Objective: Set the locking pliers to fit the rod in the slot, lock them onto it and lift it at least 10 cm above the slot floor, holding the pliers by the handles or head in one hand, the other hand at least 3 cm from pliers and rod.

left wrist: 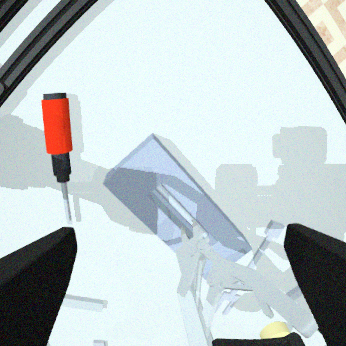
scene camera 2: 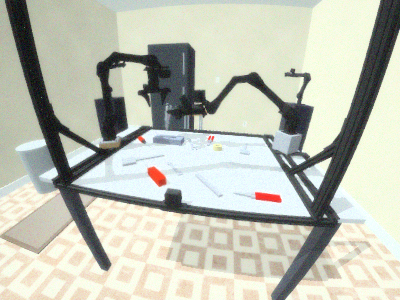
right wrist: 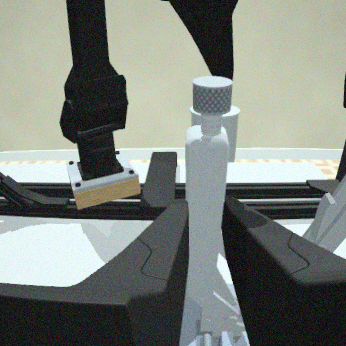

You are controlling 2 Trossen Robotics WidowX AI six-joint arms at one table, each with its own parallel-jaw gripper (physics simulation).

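Places are measured from the left arm's base along level axes (x left, y back, z up), in millimetres.
Pixels of known places: left gripper, between the fingertips: (left wrist: 182, 237) (scene camera 2: 156, 106) (right wrist: 279, 96); right gripper, between the fingertips: (scene camera 2: 166, 111) (right wrist: 203, 209); left arm's base, origin of its link: (scene camera 2: 109, 139) (right wrist: 99, 167); right arm's base, origin of its link: (scene camera 2: 289, 132).
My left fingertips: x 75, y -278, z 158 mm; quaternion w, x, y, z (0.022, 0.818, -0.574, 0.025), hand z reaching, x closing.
Ahead of a thing's pixels: the offset from my left fingertips to its middle. "pt": to the spot under its first point.
The slotted blue-grey block @(dx -75, dy -55, dz -195 mm) (scene camera 2: 168, 140) (left wrist: 142, 157) lies at the back left of the table. A pale bar that looks like the rod @(dx -75, dy -55, dz -202 mm) (left wrist: 173, 201) lies in its slot. My right gripper (scene camera 2: 171, 111) (right wrist: 203, 209) is shut on a grey handle of the locking pliers @(dx -58, dy -62, dz -59 mm) (right wrist: 206, 165), whose knurled screw points up. In the left wrist view the pliers @(pt dx -63, dy -46, dz -98 mm) (left wrist: 192, 250) overlap the block's lower end, with their head near the rod's lower end; contact cannot be told. My left gripper (scene camera 2: 156, 100) (left wrist: 182, 237) is open and empty, high above the block.
A red-handled screwdriver @(dx -61, dy +91, dz -198 mm) (scene camera 2: 141, 139) (left wrist: 57, 127) lies left of the block. A yellow ring-like piece @(dx -256, dy -299, dz -199 mm) (scene camera 2: 217, 147) (left wrist: 275, 331) lies to its right. A hammer-like tool @(dx -276, dy +95, dz -206 mm) (scene camera 2: 130, 161), a red block @(dx -426, dy +60, dz -197 mm) (scene camera 2: 156, 176), a grey bar @(dx -545, dy -125, dz -207 mm) (scene camera 2: 209, 185) and a red-handled tool @(dx -658, dy -259, dz -207 mm) (scene camera 2: 267, 197) lie nearer the front.
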